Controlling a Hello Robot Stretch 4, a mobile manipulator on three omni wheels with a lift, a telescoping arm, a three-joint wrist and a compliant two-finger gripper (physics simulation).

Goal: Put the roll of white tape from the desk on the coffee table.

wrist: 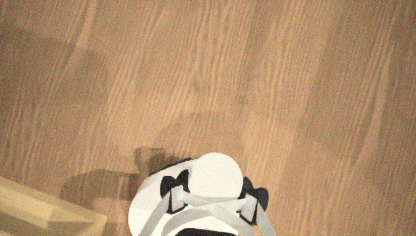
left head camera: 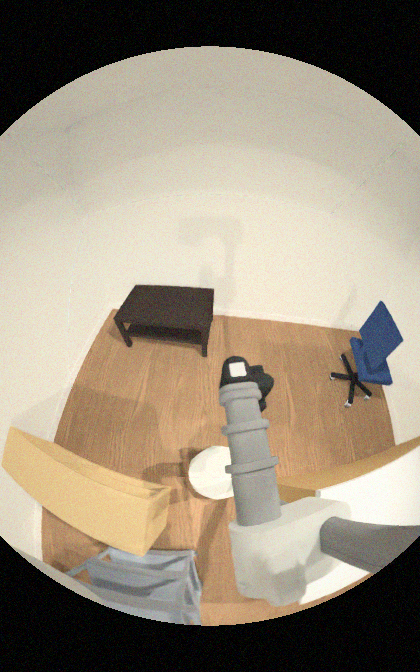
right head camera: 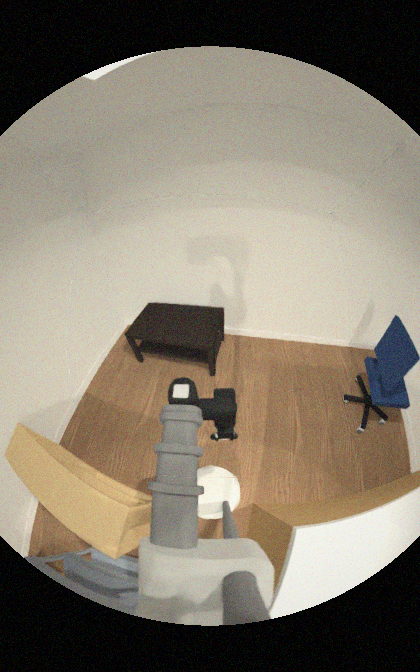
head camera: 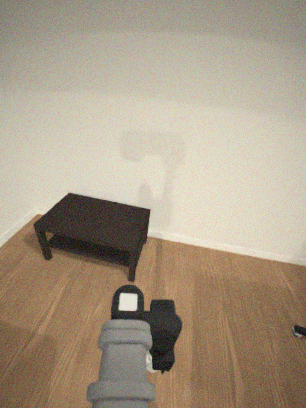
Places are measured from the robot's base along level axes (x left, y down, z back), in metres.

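Where they show: gripper, between the fingertips: (wrist: 214,187) (head camera: 152,368).
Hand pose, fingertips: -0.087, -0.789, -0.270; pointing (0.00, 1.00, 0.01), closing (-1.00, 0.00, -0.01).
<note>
After its pixels a point has its place, as x, y, z.
My gripper (wrist: 214,187) @(-0.087, -0.789, -0.270) (right head camera: 224,436) is shut on the roll of white tape (wrist: 216,171) @(-0.087, -0.823, -0.293), which shows as a pale disc between the two dark fingertips in the wrist view. The roll is held in the air over the wood floor. The arm and wrist hide it in the head camera view. The coffee table (head camera: 100,216) @(0.326, -0.422, -1.462) (left head camera: 167,305) (right head camera: 180,322) is low and black-brown with a lower shelf. It stands by the far wall, ahead and a little left of the gripper, with floor between them. The white-topped desk (left head camera: 380,505) (right head camera: 345,555) is at the lower right.
A light wood cabinet (left head camera: 90,492) (right head camera: 75,492) (wrist: 35,207) @(0.654, -0.051, 0.086) stands at the left. A blue-grey cart is behind it at the lower left. A blue swivel chair (left head camera: 380,335) (right head camera: 396,350) stands at the right by the wall. My round white base (left head camera: 207,474) is below the arm.
</note>
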